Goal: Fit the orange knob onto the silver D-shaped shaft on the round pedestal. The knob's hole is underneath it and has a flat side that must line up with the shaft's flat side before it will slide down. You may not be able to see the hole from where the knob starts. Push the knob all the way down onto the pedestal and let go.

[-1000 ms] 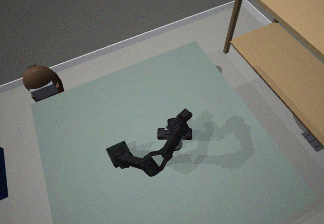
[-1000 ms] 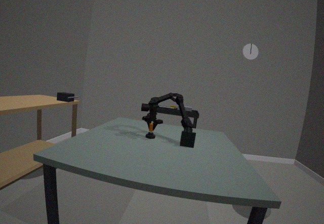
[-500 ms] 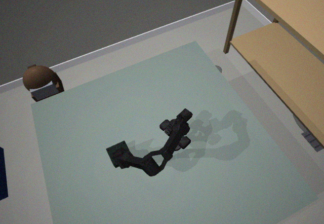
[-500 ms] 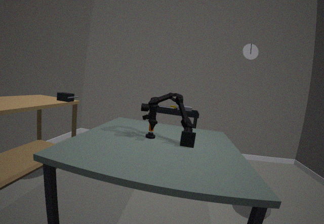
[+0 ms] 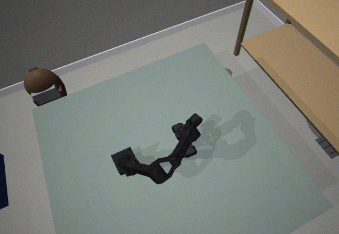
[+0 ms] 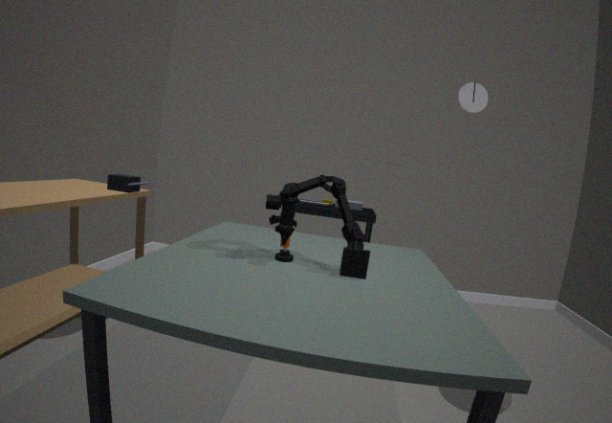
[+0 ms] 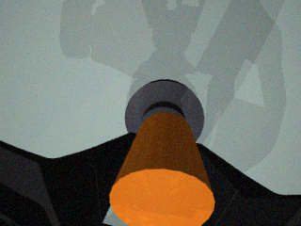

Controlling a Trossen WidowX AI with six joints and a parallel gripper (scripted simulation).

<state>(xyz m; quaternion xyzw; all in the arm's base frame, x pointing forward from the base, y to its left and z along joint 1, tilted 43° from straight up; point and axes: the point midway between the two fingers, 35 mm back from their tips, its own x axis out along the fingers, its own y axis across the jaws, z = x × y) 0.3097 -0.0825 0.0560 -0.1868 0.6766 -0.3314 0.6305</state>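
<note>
My gripper tip is 3 cm below the orange knob. Round my gripper tip: dark round pedestal 4 cm below.
</note>
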